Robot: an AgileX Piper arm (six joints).
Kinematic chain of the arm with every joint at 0, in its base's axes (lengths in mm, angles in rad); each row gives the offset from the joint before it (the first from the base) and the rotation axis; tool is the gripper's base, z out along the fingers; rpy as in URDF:
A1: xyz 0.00 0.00 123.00 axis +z
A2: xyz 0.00 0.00 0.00 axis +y
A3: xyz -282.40 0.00 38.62 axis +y
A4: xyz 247.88 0.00 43.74 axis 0.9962 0 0.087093
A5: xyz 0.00 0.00 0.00 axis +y
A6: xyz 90.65 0.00 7.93 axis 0.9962 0 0.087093
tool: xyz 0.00 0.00 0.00 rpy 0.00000 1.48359 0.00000
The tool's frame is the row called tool.
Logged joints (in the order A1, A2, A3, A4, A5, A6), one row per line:
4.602 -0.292 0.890 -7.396 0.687 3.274
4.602 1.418 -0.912 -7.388 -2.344 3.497
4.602 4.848 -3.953 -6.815 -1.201 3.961
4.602 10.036 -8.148 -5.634 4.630 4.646
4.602 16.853 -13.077 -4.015 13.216 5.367
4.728 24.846 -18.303 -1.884 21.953 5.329
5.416 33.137 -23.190 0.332 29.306 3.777
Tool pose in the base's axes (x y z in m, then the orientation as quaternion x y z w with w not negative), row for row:
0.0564 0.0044 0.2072 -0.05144 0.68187 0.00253 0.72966
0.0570 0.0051 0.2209 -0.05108 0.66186 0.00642 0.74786
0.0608 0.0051 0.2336 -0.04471 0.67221 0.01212 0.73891
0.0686 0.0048 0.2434 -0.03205 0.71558 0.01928 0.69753
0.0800 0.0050 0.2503 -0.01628 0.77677 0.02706 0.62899
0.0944 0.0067 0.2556 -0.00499 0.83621 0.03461 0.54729
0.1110 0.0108 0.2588 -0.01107 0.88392 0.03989 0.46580
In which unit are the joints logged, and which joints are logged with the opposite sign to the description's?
The joints are logged in degrees. Opposite sign: none.
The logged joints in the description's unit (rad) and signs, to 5 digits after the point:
0.08032 -0.00510 0.01553 -0.12908 0.01199 0.05714
0.08032 0.02475 -0.01592 -0.12894 -0.04091 0.06103
0.08032 0.08461 -0.06899 -0.11894 -0.02096 0.06913
0.08032 0.17516 -0.14221 -0.09833 0.08081 0.08109
0.08032 0.29414 -0.22824 -0.07007 0.23066 0.09367
0.08252 0.43364 -0.31945 -0.03288 0.38315 0.09301
0.09453 0.57835 -0.40474 0.00579 0.51149 0.06592

